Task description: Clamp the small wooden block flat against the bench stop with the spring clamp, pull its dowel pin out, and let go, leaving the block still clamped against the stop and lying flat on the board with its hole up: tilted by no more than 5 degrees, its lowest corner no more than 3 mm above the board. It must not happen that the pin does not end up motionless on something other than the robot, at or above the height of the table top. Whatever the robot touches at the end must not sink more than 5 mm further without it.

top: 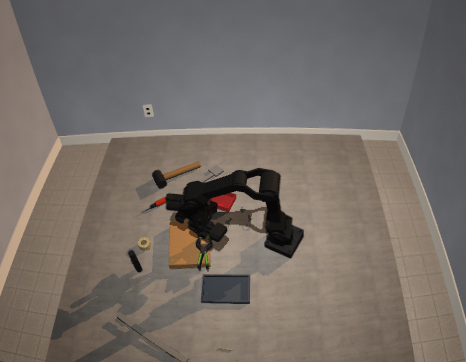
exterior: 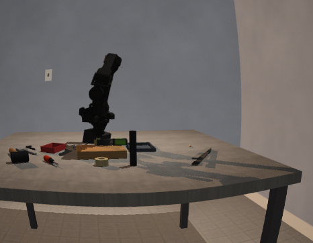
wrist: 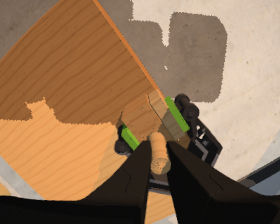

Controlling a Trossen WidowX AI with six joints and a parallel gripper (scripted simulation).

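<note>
Right now the dowel pin is 4 cm below my hand. The rest, counted from my hand: wooden board: 8 cm below, 6 cm ahead, 1 cm to the left; bench stop: 6 cm below, 1 cm to the right, 1 cm behind; small wooden block: 6 cm below.
</note>
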